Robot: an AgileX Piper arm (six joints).
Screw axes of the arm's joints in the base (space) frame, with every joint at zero. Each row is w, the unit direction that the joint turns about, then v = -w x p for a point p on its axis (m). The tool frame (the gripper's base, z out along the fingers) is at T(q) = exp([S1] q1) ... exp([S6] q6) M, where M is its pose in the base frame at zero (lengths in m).
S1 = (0, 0, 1, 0.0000, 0.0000, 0.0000)
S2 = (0, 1, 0, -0.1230, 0.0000, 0.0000)
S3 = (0, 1, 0, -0.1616, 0.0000, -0.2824)
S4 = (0.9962, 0, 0.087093, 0.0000, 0.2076, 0.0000)
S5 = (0, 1, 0, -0.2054, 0.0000, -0.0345)
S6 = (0.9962, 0, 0.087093, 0.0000, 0.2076, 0.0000)
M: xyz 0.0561 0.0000 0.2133 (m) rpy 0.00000 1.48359 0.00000 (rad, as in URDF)
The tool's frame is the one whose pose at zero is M.
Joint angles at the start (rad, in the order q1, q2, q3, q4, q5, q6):
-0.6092, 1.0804, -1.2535, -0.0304, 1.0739, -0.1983
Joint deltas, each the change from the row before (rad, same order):
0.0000, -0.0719, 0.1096, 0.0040, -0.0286, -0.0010
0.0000, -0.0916, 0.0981, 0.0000, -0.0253, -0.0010
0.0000, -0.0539, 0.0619, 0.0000, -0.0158, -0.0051
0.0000, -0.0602, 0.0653, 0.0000, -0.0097, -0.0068
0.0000, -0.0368, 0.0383, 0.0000, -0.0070, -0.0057
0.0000, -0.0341, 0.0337, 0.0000, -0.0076, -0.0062
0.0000, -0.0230, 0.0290, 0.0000, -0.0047, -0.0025
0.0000, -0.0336, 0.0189, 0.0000, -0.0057, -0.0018
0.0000, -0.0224, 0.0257, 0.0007, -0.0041, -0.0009
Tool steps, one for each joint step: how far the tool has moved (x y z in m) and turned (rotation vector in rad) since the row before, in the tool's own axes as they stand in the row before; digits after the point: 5 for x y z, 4 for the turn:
0.02328, 0.00543, 0.00128, -0.0057, 0.0081, 0.0000
0.02358, 0.00499, -0.00565, 0.0036, -0.0184, -0.0011
0.01484, 0.00321, -0.00159, 0.0015, -0.0077, -0.0053
0.01667, 0.00369, -0.00181, 0.0009, -0.0045, -0.0069
0.00982, 0.00225, -0.00102, 0.0012, -0.0054, -0.0057
0.00866, 0.00204, -0.00105, 0.0018, -0.0078, -0.0062
0.00717, 0.00177, 0.00081, -0.0004, 0.0012, -0.0026
0.00578, 0.00135, -0.00373, 0.0048, -0.0198, -0.0015
0.00650, 0.00168, 0.00046, -0.0004, -0.0009, -0.0006

